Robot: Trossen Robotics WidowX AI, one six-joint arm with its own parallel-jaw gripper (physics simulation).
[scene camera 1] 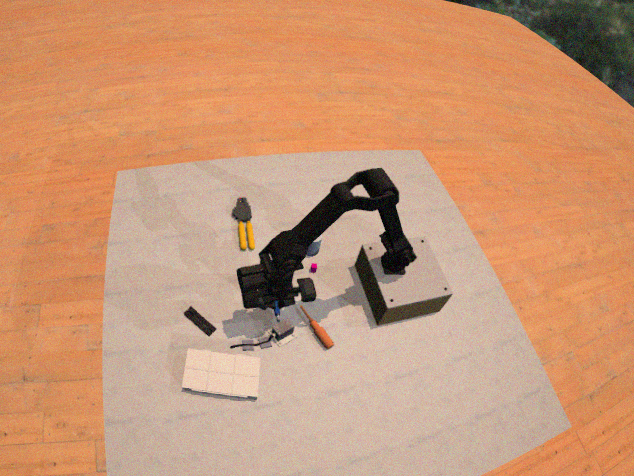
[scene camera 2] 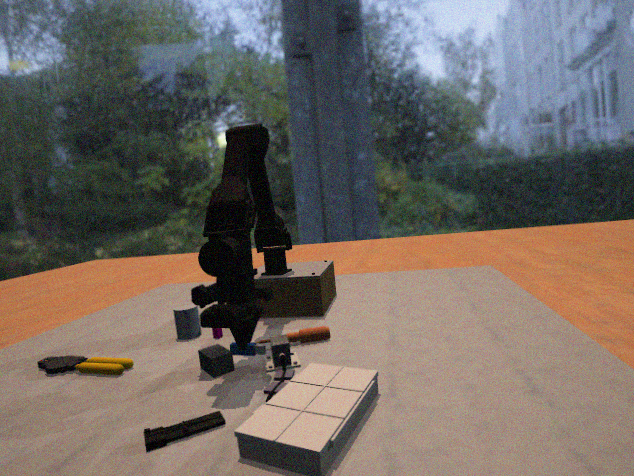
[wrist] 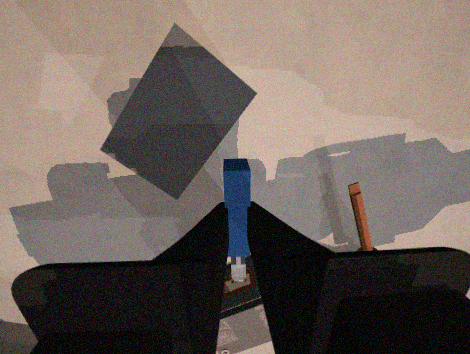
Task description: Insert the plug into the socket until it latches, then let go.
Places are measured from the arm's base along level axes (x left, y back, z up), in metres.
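Where they show: gripper, fingertip midpoint: [scene camera 1: 276, 307] [scene camera 2: 244, 349] [wrist: 236, 209]; arm's base, origin of the base link: [scene camera 1: 393, 265] [scene camera 2: 276, 272].
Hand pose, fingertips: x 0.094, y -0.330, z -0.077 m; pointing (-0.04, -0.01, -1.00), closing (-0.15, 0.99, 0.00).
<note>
Each offset is from my fingertips to the centre of the thing. "spot": to the spot under its first point.
The blue plug @[dx +0.008, dy +0.001, dz +0.001 m] [scene camera 1: 277, 310] [scene camera 2: 241, 348] [wrist: 237, 190] is held level between my fingertips, its pale metal tip toward the socket. My gripper [scene camera 1: 277, 303] [scene camera 2: 245, 344] [wrist: 236, 209] is shut on it. The socket @[dx +0.068, dy +0.012, dz -0.005 m] [scene camera 1: 283, 332] [scene camera 2: 281, 353] [wrist: 235, 301] is a dark block on a light base plate, with a red-edged opening. In the wrist view the tip overlaps this opening; whether it has entered is unclear. In scene camera 2 bare metal shows between the plug's blue body and the socket. The fingers partly hide the socket in the wrist view.
A dark cube @[dx -0.042, dy -0.032, dz -0.010 m] [scene camera 2: 216, 360] [wrist: 175, 115] stands near the plug. An orange screwdriver @[dx +0.048, dy +0.105, dz -0.014 m] [scene camera 1: 321, 333] [scene camera 2: 309, 335] [wrist: 362, 220] lies beside the socket. A tiled white box @[dx +0.198, dy -0.146, dz -0.010 m] [scene camera 1: 221, 373] [scene camera 2: 312, 402], a black bar @[dx +0.038, dy -0.212, dz -0.020 m] [scene camera 1: 199, 320] [scene camera 2: 184, 429], pliers @[spot: dx -0.268, dy -0.083, dz -0.012 m] [scene camera 1: 246, 234] [scene camera 2: 104, 365] and a grey cylinder @[dx -0.228, dy +0.115, dz +0.007 m] [scene camera 2: 186, 322] stand around.
</note>
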